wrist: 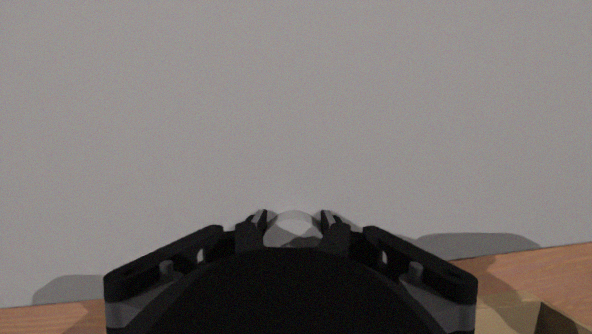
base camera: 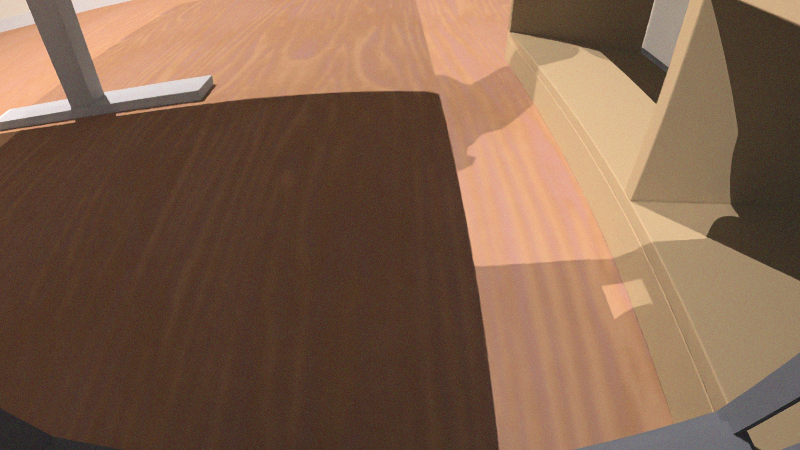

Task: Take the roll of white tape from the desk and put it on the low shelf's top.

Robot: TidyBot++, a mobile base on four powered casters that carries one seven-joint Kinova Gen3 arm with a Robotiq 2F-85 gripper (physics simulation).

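Places are measured from the arm's base along level axes (x down, y back, z left), in millimetres.
Pixels of known places: gripper, fingertip midpoint: point(wrist: 293, 220).
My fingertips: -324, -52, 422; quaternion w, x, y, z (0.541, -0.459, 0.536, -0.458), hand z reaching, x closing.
Behind a point stands the place of what it marks, as x, y, z.
The roll of white tape point(wrist: 296, 223) {-348, -56, 427} is on the grey desk top point(wrist: 295, 110) {-323, -68, 514}, at the lower middle of the wrist view. My gripper point(wrist: 293, 220) {-324, -52, 422} is shut on it, with one fingertip against each side. The palm hides the near part of the roll. The tape and the gripper do not show in the base view. A tan wooden shelf unit point(base camera: 685, 134) {222, -408, -323} stands at the right of the base view, with an upright panel and dark openings. A tan corner point(wrist: 505, 315) {317, -847, -339} also shows at the lower right of the wrist view.
A grey desk leg point(base camera: 69, 50) {231, -880, 694} with a flat foot point(base camera: 162, 92) stands on the wooden floor point(base camera: 537, 207) {397, -488, -204} at the upper left of the base view. A large dark shadow covers the floor left of the shelf unit. The desk's near edge crosses low in the wrist view.
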